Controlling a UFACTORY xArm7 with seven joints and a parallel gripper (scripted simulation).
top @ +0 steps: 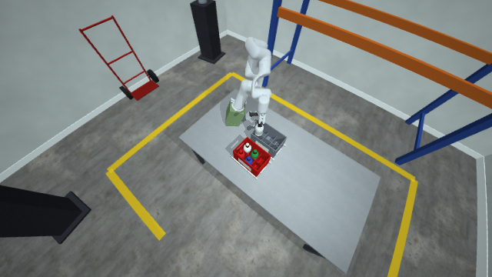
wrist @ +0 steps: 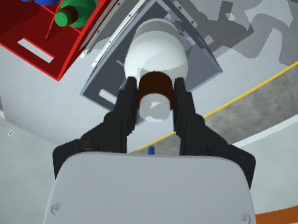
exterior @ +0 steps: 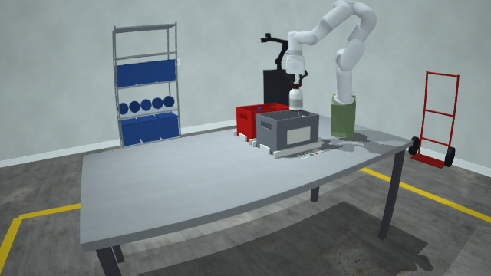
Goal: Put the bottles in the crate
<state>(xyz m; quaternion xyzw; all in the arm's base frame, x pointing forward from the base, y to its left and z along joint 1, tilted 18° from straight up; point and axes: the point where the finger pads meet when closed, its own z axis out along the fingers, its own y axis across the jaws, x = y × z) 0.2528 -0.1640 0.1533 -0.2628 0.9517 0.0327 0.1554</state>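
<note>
My hand is 7 cm above the white-label bottle. Also, from my hand: red crate: 4 cm ahead, 20 cm to the right, 24 cm below; grey crate: 10 cm ahead, 3 cm to the left, 24 cm below; green-labelled bottle: 6 cm ahead, 16 cm to the right, 24 cm below.
</note>
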